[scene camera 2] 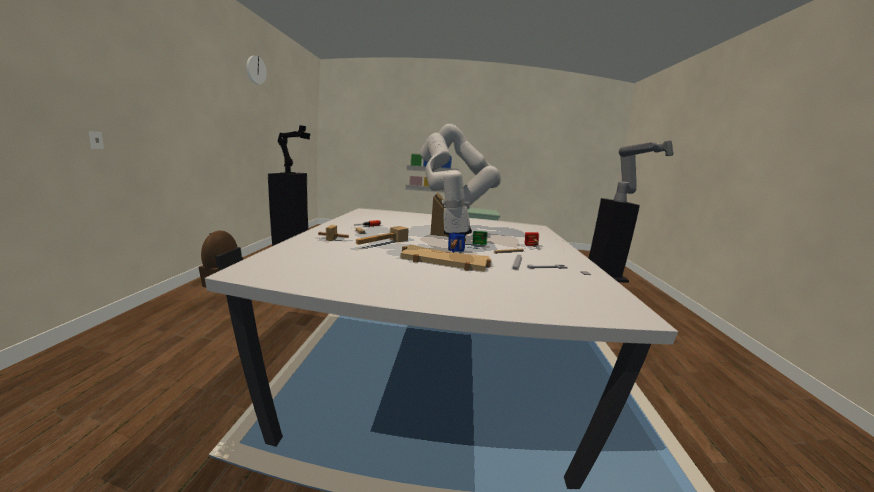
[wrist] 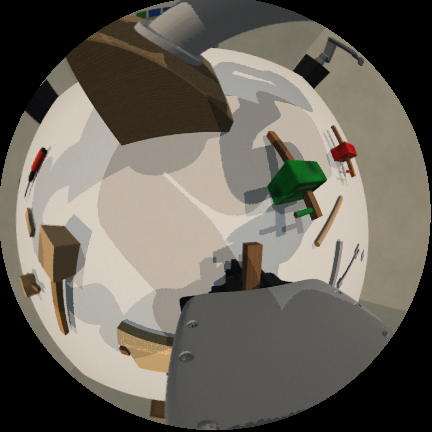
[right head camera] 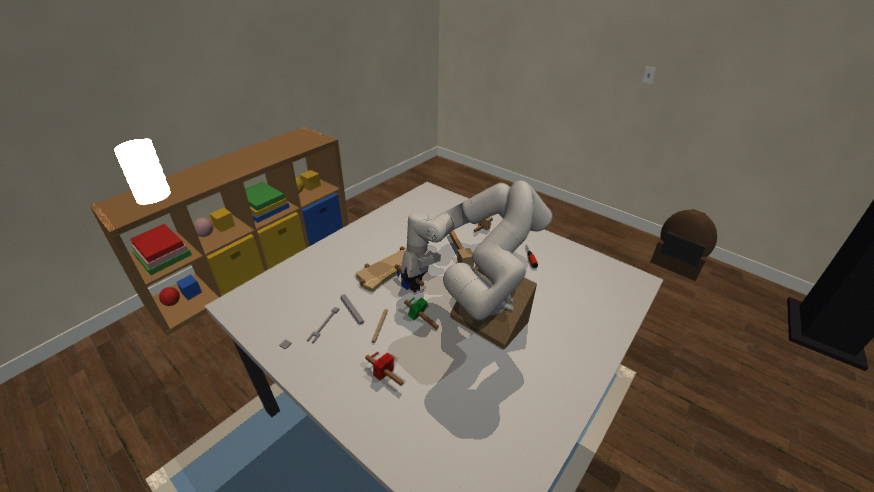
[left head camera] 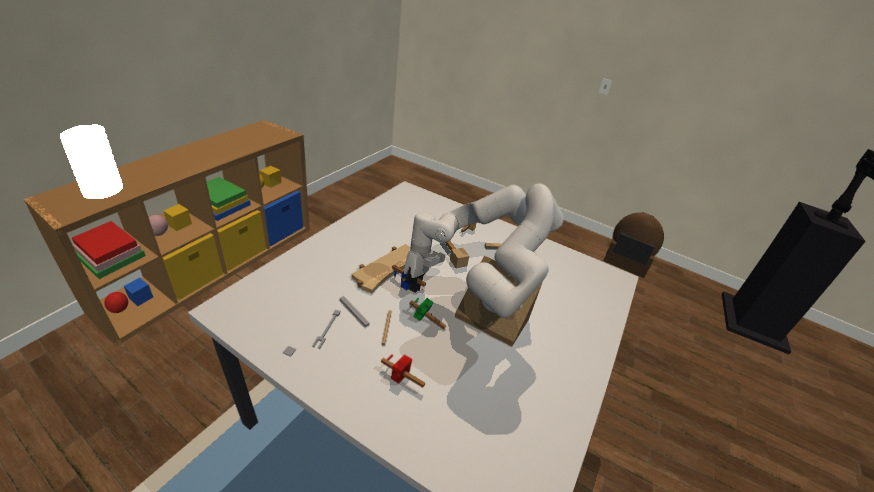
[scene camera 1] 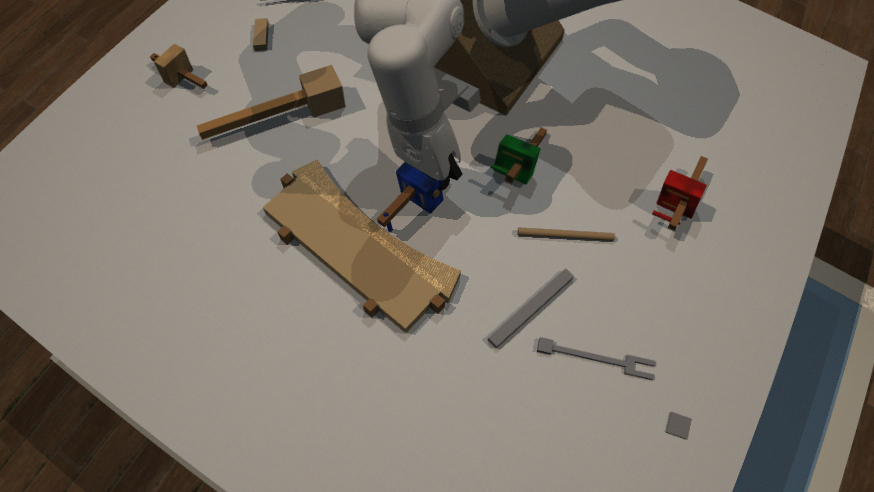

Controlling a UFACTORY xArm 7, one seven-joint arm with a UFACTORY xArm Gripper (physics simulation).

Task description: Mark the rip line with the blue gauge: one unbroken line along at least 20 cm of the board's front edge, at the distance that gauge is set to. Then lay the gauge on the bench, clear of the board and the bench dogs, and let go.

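Places are measured from the arm's base along level axes (x ahead, y left, z up), in centimetres.
Pixels of known places: gripper, fingertip midpoint: (scene camera 2: 459, 247) (wrist: 240, 269) (right head camera: 414, 289) (left head camera: 414, 290); arm's base, link origin: (wrist: 169, 42) (scene camera 1: 500, 11).
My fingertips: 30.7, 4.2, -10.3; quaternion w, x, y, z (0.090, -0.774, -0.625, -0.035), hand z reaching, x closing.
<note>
For each thing: its top centre in the pictures, then the offset to it from my fingertips, as dx, dy, dz. "*": a spot on its surface instead.
- blue gauge, top centre: (scene camera 1: 418, 176) (left head camera: 408, 270) (right head camera: 408, 270) (scene camera 2: 457, 233) +4.0, -1.4, +6.8
- tan board, top centre: (scene camera 1: 358, 237) (wrist: 221, 357) (scene camera 2: 445, 254) (left head camera: 390, 265) (right head camera: 394, 264) +14.8, -5.9, +1.3
- green gauge, top centre: (wrist: 308, 156) (scene camera 1: 525, 137) (left head camera: 429, 305) (right head camera: 422, 305) (scene camera 2: 480, 229) -11.0, +9.5, +5.8
- red gauge, top centre: (scene camera 1: 690, 178) (left head camera: 405, 364) (right head camera: 385, 361) (wrist: 350, 144) (scene camera 2: 532, 231) -16.5, +35.6, +5.8
- mallet, surface spot: (scene camera 1: 322, 91) * -4.8, -24.3, +4.7
- wooden gauge, top centre: (scene camera 1: 172, 55) (scene camera 2: 333, 226) (right head camera: 484, 218) +0.4, -53.3, +4.9
- dowel, top centre: (scene camera 1: 567, 232) (wrist: 333, 216) (left head camera: 387, 325) (right head camera: 379, 324) (scene camera 2: 509, 249) -1.4, +21.6, +0.5
- grey bar, top centre: (scene camera 1: 532, 306) (wrist: 335, 276) (left head camera: 354, 310) (right head camera: 351, 307) +12.2, +21.7, +0.4
- wrench, top centre: (scene camera 1: 597, 356) (wrist: 351, 264) (left head camera: 327, 327) (right head camera: 323, 323) +14.9, +33.0, +0.1
The blue gauge (left head camera: 405, 281) (right head camera: 404, 281) (scene camera 1: 419, 186) (scene camera 2: 456, 242) is held upright, its brown beam pointing at the board's curved front edge. My gripper (left head camera: 415, 282) (right head camera: 414, 282) (scene camera 1: 450, 177) is shut on the gauge's block. The beam end with its small blue pin is at the middle of that edge; whether the pin touches the board I cannot tell. The tan board (left head camera: 382, 268) (right head camera: 380, 271) (scene camera 1: 330, 235) (scene camera 2: 446, 257) (wrist: 150, 354) lies flat among brown bench dogs (scene camera 1: 285, 234) (scene camera 1: 370, 307) (scene camera 1: 437, 303). In the wrist view, the hand hides most of the gauge. A marked line cannot be made out.
A green gauge (scene camera 1: 516, 158) (wrist: 297, 182) lies beside the gripper, a red gauge (scene camera 1: 680, 193) farther off. A mallet (scene camera 1: 322, 91) and a wooden gauge (scene camera 1: 173, 64) lie on the other side. A dowel (scene camera 1: 565, 234), a grey bar (scene camera 1: 530, 308) and a wrench (scene camera 1: 590, 354) lie beyond the board's end.
</note>
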